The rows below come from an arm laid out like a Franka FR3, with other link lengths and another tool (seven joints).
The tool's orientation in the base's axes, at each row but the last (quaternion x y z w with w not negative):
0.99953, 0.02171, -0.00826, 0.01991
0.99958, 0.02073, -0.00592, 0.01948
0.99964, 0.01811, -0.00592, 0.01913
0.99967, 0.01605, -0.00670, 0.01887
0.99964, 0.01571, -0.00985, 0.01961
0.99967, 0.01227, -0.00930, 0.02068
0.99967, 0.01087, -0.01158, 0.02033
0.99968, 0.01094, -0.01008, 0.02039
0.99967, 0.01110, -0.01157, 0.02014
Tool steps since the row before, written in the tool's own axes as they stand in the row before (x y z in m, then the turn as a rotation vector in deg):
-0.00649, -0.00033, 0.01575, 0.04, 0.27, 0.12
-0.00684, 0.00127, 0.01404, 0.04, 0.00, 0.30
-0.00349, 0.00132, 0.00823, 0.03, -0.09, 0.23
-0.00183, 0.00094, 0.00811, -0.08, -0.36, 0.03
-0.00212, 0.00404, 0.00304, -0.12, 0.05, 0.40
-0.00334, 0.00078, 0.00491, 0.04, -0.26, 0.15
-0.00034, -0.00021, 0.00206, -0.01, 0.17, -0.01
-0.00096, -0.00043, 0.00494, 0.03, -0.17, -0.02
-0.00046, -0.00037, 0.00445, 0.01, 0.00, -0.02
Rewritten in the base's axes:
-0.00674, -0.00058, -0.01564, 0.05, -0.27, -0.11
-0.00694, -0.00210, -0.01389, 0.04, -0.01, -0.30
-0.00353, -0.00176, -0.00813, 0.02, 0.08, -0.23
-0.00190, -0.00130, -0.00804, -0.09, 0.36, -0.04
-0.00205, -0.00422, -0.00284, -0.13, -0.07, -0.40
-0.00341, -0.00106, -0.00481, 0.03, 0.25, -0.16
-0.00039, 0.00012, -0.00206, -0.01, -0.17, 0.02
-0.00107, 0.00021, -0.00493, 0.03, 0.17, 0.01
-0.00057, 0.00018, -0.00445, 0.01, 0.00, 0.02

